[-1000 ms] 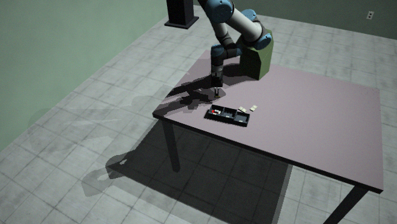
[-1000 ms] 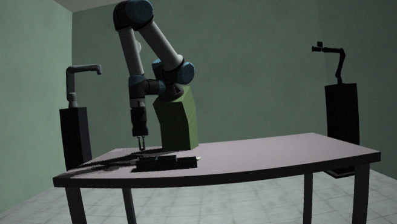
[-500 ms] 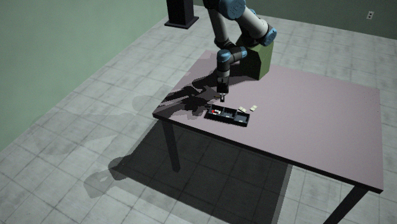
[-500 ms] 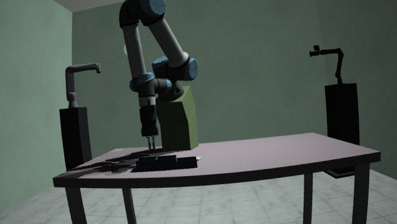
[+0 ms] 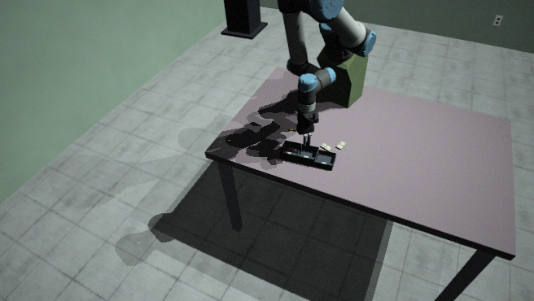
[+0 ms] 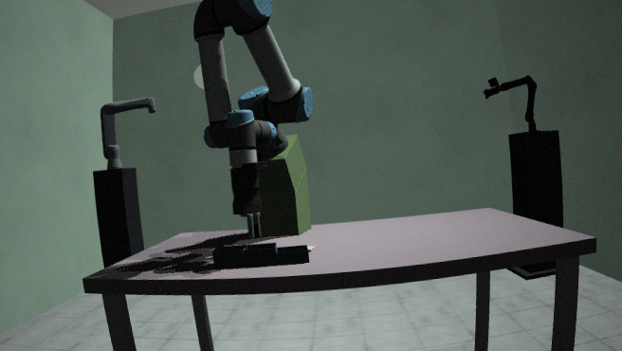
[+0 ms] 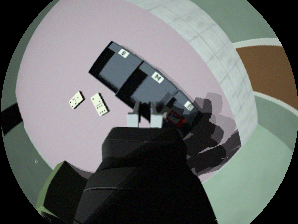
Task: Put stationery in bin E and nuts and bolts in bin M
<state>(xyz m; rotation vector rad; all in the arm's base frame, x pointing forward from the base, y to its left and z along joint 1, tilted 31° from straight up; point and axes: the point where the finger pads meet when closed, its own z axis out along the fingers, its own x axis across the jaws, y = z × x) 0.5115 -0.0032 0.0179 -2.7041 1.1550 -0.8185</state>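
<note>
Now: hand 14 cm past the yellow thing, 13 cm to the left of it and 8 cm above it. The rest, counted from my hand: red item (2 cm ahead, 6 cm to the right, 7 cm below); then small grey object (2 cm ahead, 7 cm to the right, 6 cm below).
</note>
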